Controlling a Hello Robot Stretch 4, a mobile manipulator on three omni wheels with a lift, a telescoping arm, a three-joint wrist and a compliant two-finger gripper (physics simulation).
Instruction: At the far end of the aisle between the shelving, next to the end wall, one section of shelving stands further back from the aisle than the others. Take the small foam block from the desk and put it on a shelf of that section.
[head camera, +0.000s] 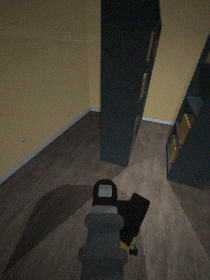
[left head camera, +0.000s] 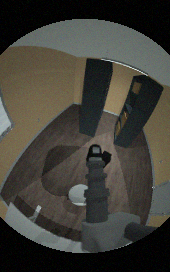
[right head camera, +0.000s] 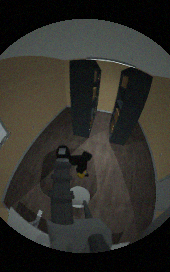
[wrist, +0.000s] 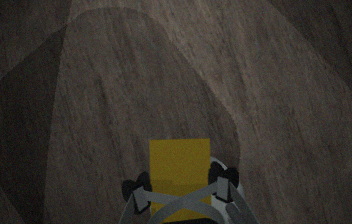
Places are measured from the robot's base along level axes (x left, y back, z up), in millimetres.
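Where they show: gripper, fingertip midpoint: (head camera: 123, 245) (wrist: 181, 179); robot's base, link origin: (left head camera: 79, 194) (right head camera: 78, 196).
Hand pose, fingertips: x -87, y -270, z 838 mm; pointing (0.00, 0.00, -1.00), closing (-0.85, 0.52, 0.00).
Things, the pixels of their top centre, and the offset from my fingertips. "pt": a spot on its surface instead.
- yellow foam block, top centre: (wrist: 179, 187) dy -2, dx +2, dz +33 mm
- left row, surface spot: (head camera: 122, 90) pt dy -1281, dx -63, dz +315 mm
My gripper (head camera: 128, 245) (right head camera: 82, 173) (wrist: 181, 179) is shut on the yellow foam block (wrist: 180, 157), with a dark finger pad at each side of it. The block is held above the floor. Dark shelving stands ahead in two rows. The left row (head camera: 122, 90) (left head camera: 95, 95) (right head camera: 81, 97) shows its tall end panel and a few items on its shelves. The right row (head camera: 192, 167) (left head camera: 145, 110) (right head camera: 134, 107) also holds brown items. An aisle runs between them towards a tan wall (head camera: 166, 85) (right head camera: 108, 92). Which section stands further back cannot be told.
A tan side wall (head camera: 45, 90) with a pale skirting runs left of the left row. The white desk (left head camera: 21, 227) shows at the lower left, close to the robot. The round white base (left head camera: 77, 195) (right head camera: 80, 197) is below the arm. Shadows lie across the brown floor.
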